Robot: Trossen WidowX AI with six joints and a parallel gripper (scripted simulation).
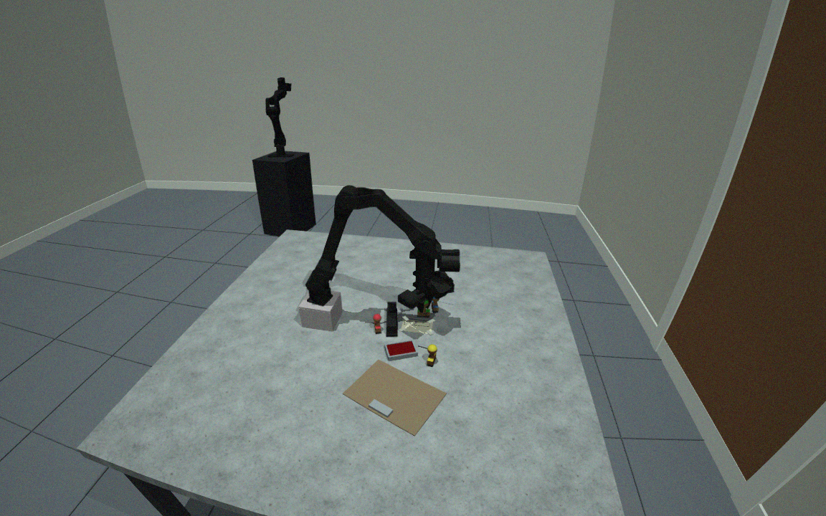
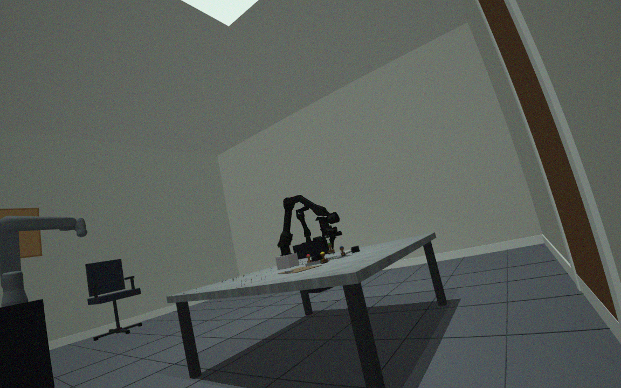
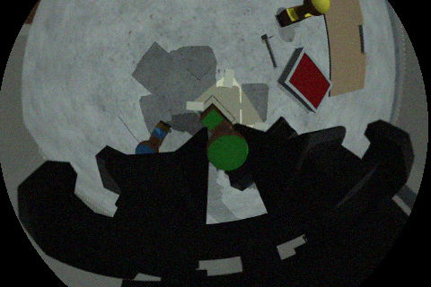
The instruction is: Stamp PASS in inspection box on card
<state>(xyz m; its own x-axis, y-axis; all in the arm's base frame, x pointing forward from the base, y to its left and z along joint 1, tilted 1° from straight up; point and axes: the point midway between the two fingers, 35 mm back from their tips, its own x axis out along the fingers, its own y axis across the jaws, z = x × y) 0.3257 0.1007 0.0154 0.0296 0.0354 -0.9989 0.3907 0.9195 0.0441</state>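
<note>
Right now my gripper tip is 60 mm above the card, 20 mm to the left of it and 20 mm past it. Also, from my gripper tip: blue-knobbed stamp: 90 mm to the left, 40 mm below, 10 mm ahead; then green-knobbed stamp: right at my gripper tip; then red-knobbed stamp: 130 mm behind, 80 mm to the right, 40 mm below.
</note>
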